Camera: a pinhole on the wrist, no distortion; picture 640 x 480 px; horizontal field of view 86.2 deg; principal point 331.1 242.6 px. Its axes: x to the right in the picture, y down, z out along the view. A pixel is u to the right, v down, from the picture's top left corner.
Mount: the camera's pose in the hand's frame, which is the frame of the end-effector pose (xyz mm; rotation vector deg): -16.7 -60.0 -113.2 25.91 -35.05 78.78
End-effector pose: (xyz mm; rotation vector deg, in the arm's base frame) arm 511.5 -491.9 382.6 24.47 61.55 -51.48
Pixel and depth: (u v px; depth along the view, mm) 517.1 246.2 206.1
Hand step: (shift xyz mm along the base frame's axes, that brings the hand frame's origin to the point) -23.8 -125.6 96.9
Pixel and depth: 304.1 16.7 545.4
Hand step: -176.8 -601.9 -45.7
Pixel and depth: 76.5 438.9 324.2
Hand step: -401.7 -115.2 269.5
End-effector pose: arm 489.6 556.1 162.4 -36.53 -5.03 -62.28
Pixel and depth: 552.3 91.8 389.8
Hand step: 24.9 48.0 396.8
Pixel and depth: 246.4 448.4 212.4
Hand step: -263.7 79.4 36.3
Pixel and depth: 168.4 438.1 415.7
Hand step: -508.9 159.0 125.6
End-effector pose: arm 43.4 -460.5 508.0 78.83 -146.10 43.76
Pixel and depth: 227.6 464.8 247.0
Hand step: 326.8 37.7 -2.7
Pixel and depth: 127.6 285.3 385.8
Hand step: 464.2 -127.6 95.5
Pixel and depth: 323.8 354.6 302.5
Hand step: 296.7 -46.7 -61.8
